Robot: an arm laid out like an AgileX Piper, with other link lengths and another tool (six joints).
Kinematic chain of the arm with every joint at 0, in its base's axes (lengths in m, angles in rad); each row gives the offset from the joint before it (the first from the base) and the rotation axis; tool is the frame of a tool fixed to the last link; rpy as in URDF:
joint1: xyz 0 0 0.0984 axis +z
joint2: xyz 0 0 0 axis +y
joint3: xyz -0.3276 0 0.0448 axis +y
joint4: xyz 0.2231 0 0.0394 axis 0.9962 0 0.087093
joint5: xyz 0 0 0 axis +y
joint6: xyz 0.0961 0 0.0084 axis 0.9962 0 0.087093
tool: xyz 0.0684 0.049 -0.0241 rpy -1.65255 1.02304 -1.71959
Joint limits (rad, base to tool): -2.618..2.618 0..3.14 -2.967..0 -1.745..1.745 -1.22..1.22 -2.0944..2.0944
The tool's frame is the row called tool.
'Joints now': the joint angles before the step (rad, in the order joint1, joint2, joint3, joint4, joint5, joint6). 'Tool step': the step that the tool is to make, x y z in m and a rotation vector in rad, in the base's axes. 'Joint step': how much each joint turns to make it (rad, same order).
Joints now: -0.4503 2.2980 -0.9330 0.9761 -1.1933 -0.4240
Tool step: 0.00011 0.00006 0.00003 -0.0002 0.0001 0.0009
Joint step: 0.0000 0.0000 0.0000 -0.0009 0.0000 0.0000
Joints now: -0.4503 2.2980 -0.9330 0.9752 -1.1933 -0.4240
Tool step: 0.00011 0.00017 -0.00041 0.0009 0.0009 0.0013
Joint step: 0.0000 0.0006 0.0001 -0.0011 0.0009 0.0000
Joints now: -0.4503 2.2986 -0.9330 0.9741 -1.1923 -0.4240
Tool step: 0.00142 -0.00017 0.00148 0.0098 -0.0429 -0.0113
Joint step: 0.0000 0.0012 0.0000 0.0019 -0.0008 0.0456
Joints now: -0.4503 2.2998 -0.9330 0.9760 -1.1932 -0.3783
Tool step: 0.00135 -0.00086 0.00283 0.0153 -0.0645 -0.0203
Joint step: -0.0011 0.0000 0.0000 0.0059 0.0000 0.0666
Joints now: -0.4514 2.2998 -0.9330 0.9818 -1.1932 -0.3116
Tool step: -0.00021 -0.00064 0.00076 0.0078 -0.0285 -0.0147
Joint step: 0.0000 0.0011 0.0001 0.0087 -0.0009 0.0295
